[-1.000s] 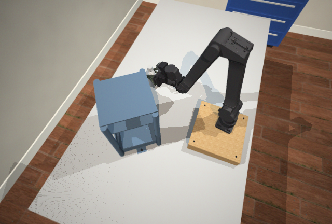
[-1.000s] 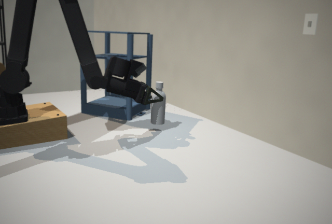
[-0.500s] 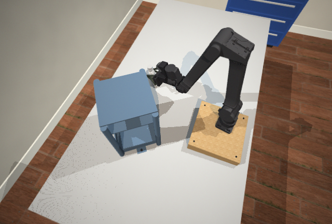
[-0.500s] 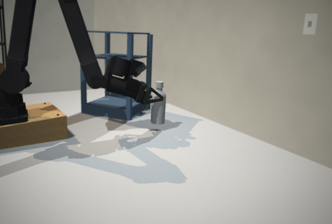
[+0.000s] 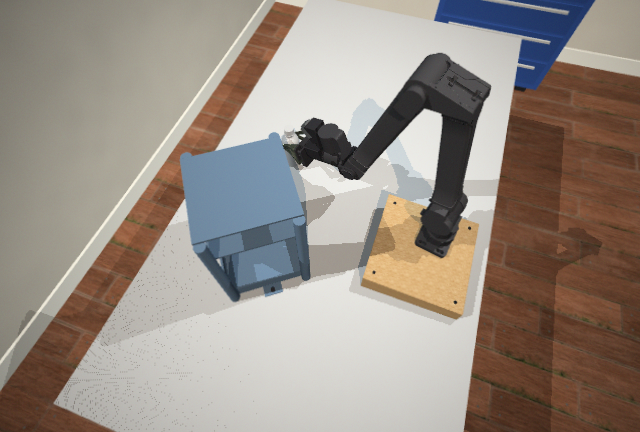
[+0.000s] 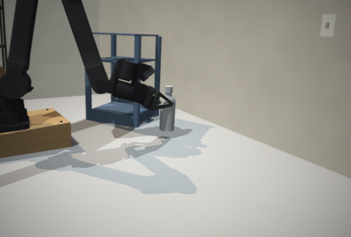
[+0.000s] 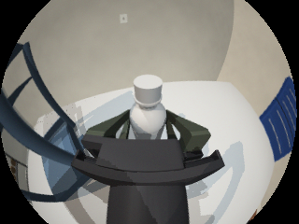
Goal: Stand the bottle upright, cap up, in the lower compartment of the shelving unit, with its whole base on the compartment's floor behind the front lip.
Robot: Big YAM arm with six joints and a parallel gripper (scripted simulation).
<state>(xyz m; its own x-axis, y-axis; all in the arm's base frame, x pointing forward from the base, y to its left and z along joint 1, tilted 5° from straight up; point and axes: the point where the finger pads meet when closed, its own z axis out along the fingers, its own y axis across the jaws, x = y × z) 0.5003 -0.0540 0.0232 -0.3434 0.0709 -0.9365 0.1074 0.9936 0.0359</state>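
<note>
My hand is 70 mm past the blue shelving unit, 300 mm to the right of it and 50 mm below it. Round my hand: grey bottle right at my hand.
</note>
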